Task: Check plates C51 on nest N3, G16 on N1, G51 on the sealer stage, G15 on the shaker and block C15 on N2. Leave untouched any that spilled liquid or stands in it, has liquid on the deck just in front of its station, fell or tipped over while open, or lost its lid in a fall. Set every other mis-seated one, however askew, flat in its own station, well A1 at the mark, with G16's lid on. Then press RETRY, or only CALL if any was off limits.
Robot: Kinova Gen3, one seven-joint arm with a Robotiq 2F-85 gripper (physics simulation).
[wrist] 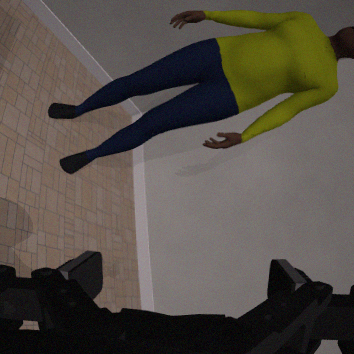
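My gripper (184,275) is open, with its two dark fingertips wide apart at the bottom of the wrist view and nothing between them. The plates C51, G16, G51 and G15, the block C15, the nests, the sealer stage, the shaker and the RETRY and CALL buttons do not show in this view.
A standing person (280,60) in a yellow-green top and dark blue trousers appears sideways across the upper part of the view. A tiled floor (75,200) is at the left, a pale skirting board (141,225) runs along its edge, and a grey wall (225,210) fills the right.
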